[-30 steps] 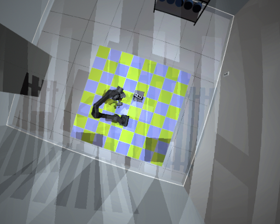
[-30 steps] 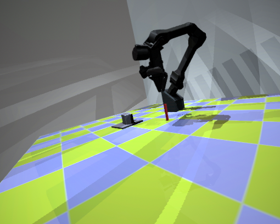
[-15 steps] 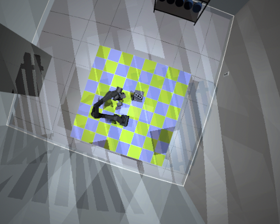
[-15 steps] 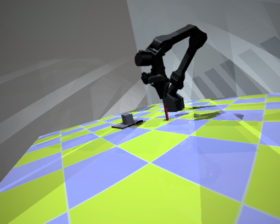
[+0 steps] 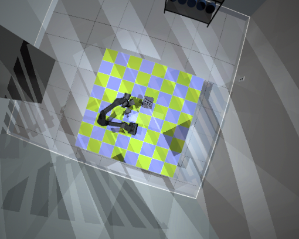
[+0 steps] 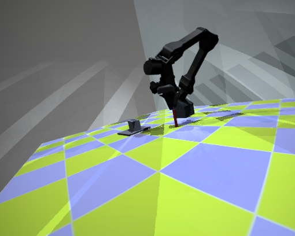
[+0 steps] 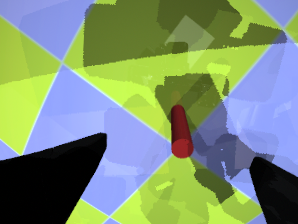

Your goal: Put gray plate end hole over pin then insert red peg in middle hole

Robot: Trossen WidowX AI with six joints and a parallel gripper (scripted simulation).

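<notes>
The red peg lies 50 mm below my gripper tip. Round my gripper tip: gray plate: 100 mm ahead, 200 mm to the right, 40 mm below; dark base: 110 mm ahead, 180 mm to the right, 80 mm below.
</notes>
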